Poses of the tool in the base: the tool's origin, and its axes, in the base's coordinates. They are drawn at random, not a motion.
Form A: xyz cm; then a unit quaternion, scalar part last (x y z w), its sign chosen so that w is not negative.
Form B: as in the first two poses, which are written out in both.
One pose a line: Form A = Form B
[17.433, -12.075, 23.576, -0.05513, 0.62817, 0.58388, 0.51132] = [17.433, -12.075, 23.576, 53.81, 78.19, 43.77]
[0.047, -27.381, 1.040, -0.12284, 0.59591, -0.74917, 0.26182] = [0.047, -27.381, 1.040, -59.09, 74.95, -82.38]
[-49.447, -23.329, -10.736, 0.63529, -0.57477, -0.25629, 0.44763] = [-49.447, -23.329, -10.736, -161.93, 117.90, 102.34]
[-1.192, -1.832, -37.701, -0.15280, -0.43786, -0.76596, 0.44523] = [-1.192, -1.832, -37.701, 100.93, 55.26, 139.41]
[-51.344, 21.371, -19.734, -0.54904, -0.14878, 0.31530, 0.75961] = [-51.344, 21.371, -19.734, 127.70, 69.34, -82.62]
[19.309, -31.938, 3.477, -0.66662, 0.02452, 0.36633, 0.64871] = [19.309, -31.938, 3.477, 117.35, 83.68, -58.44]
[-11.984, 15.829, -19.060, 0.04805, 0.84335, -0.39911, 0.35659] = [-11.984, 15.829, -19.060, -51.48, 115.28, -44.96]
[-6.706, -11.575, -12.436, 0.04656, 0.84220, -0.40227, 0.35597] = [-6.706, -11.575, -12.436, -51.66, 115.02, -45.33]
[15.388, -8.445, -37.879, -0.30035, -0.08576, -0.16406, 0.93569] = [15.388, -8.445, -37.879, 95.99, 36.40, -115.88]
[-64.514, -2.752, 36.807, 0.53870, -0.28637, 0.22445, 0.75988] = [-64.514, -2.752, 36.807, -101.54, 75.19, 134.45]
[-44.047, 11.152, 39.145, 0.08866, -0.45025, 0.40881, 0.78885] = [-44.047, 11.152, 39.145, -141.47, 54.63, -163.74]
